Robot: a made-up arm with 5 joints. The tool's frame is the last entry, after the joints.
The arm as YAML. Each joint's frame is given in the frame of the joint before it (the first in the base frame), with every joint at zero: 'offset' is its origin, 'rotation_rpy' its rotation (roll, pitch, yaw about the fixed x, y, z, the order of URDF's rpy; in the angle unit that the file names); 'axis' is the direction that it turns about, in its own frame. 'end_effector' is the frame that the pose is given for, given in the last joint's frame.
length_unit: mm
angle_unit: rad
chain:
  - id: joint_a
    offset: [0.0, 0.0, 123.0]
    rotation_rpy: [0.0, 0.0, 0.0]
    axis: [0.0, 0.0, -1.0]
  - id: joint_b
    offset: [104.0, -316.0, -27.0]
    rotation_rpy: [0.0, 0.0, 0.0]
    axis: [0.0, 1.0, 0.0]
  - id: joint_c
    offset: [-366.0, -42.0, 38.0]
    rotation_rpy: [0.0, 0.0, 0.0]
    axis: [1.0, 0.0, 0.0]
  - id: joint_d
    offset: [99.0, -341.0, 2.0]
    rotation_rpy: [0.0, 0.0, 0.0]
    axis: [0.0, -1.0, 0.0]
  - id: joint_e
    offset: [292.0, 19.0, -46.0]
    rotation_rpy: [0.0, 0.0, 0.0]
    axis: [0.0, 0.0, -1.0]
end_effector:
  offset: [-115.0, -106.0, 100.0]
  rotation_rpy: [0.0, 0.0, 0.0]
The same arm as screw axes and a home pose.
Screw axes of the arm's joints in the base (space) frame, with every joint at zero. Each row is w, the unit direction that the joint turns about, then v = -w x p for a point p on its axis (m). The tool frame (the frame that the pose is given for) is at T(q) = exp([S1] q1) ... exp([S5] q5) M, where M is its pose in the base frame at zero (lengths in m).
S1: w 0 0 -1 v 0 0 0
S2: w 0 1 0 v -0.096 0 0.104
S3: w 1 0 0 v 0 0.134 0.358
S4: w 0 -1 0 v 0.136 0 0.163
S5: w 0 0 -1 v 0.68 0.129 0
M: xyz 0.014 -0.786 0.19 (m) quaternion w x y z 1 0 0 0

